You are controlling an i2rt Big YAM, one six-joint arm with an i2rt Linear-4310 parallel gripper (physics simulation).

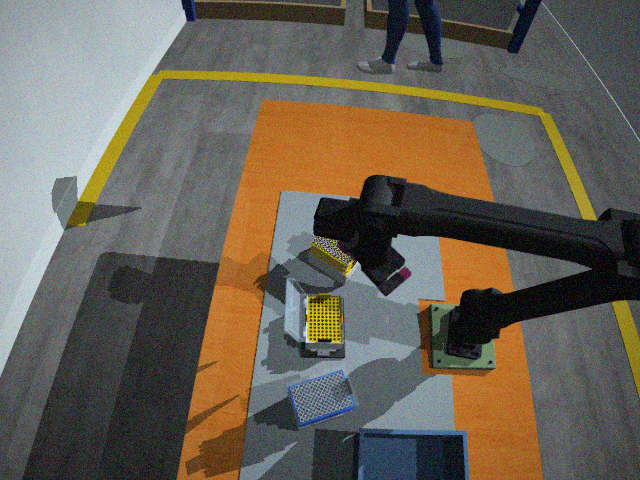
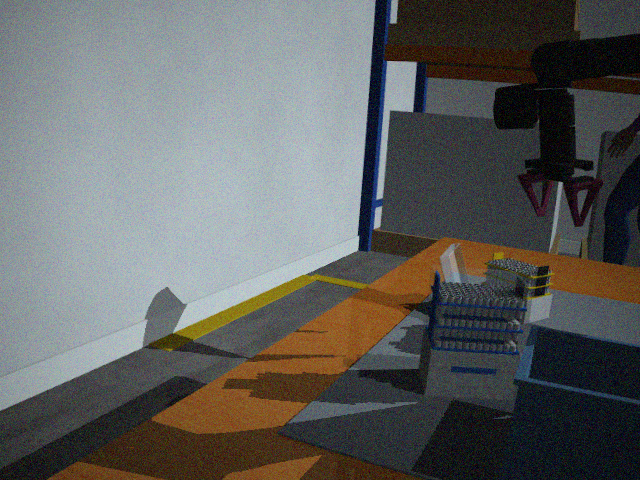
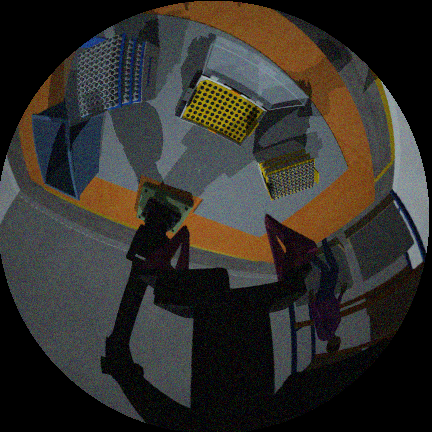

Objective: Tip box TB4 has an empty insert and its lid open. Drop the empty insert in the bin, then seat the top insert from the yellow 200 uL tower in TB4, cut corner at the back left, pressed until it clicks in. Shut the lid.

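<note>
Tip box TB4 [image 1: 323, 347] stands on the grey mat. Its clear lid [image 1: 294, 310] [image 2: 450, 262] [image 3: 250, 70] is open and upright. A yellow insert [image 1: 324, 317] [image 3: 223, 110] with open, dark holes lies in the box; its cut corner cannot be made out. The yellow tower [image 1: 333, 254] [image 2: 519, 268] [image 3: 292, 182] stands behind the box, turned at an angle, with white tips in its top insert. My gripper [image 1: 374, 260] [image 2: 559, 219] [image 3: 225, 223] is open and empty, high above the mat near the yellow tower. The blue bin [image 1: 413, 431] [image 2: 573, 434] [image 3: 85, 150] stands at the front right.
A blue-rimmed tip tower [image 1: 321, 397] [image 2: 478, 330] [image 3: 100, 75] stands between TB4 and the bin. The arm's green base plate [image 1: 438, 341] [image 3: 176, 200] is to the right of TB4. A person [image 1: 395, 36] [image 3: 326, 300] stands beyond the orange area, near the racks.
</note>
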